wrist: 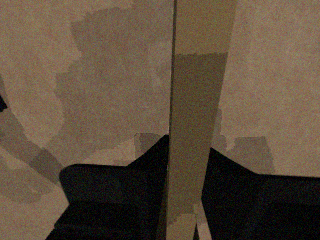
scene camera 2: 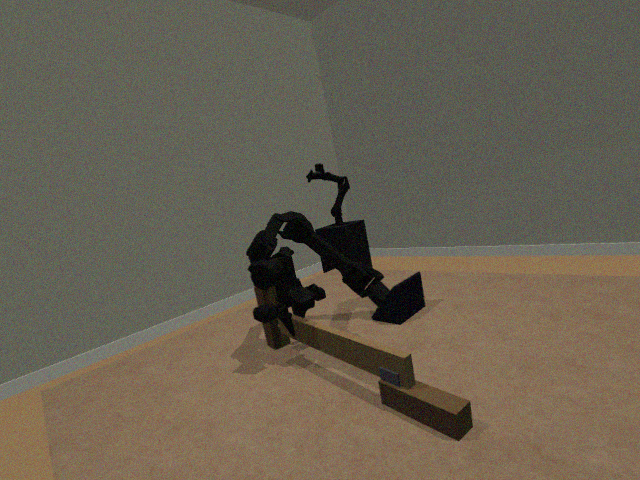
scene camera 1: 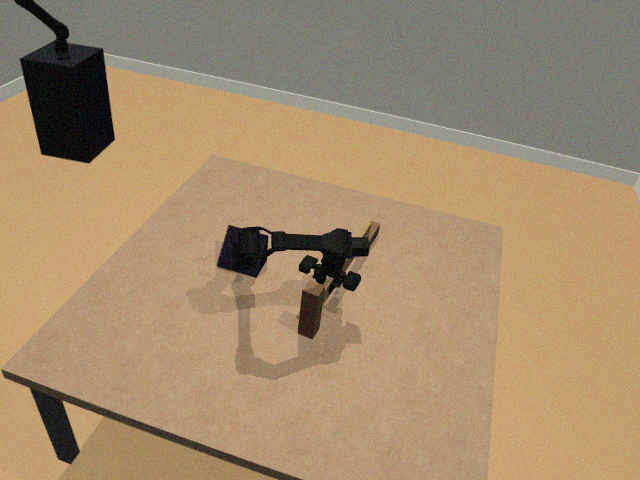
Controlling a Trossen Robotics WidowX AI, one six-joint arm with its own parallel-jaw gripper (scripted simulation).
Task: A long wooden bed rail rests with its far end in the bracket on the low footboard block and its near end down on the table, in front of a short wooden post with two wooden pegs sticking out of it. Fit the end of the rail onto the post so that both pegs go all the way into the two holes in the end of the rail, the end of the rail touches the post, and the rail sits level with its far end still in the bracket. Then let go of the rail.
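Observation:
Gripper, mine: (scene camera 2: 297, 334), (wrist: 178, 139), (scene camera 1: 326, 292). Long wooden rail: (scene camera 2: 364, 354), (wrist: 200, 45).

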